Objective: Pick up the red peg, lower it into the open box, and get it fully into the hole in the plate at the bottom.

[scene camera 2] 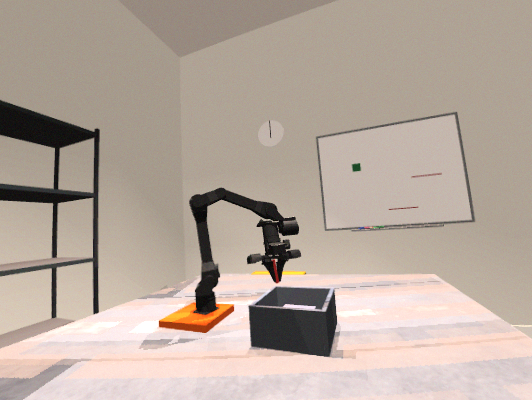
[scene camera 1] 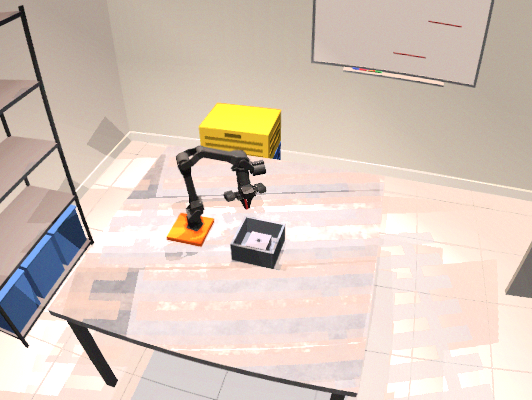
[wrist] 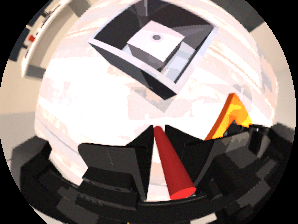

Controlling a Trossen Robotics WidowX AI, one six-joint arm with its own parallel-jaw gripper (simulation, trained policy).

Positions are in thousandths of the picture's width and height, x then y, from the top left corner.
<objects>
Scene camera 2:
my gripper: 522, 704
dark grey box: 512, 816
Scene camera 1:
dark grey box: 450, 631
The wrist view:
my gripper: 532, 569
red peg: 599, 810
white plate: 522, 203
</objects>
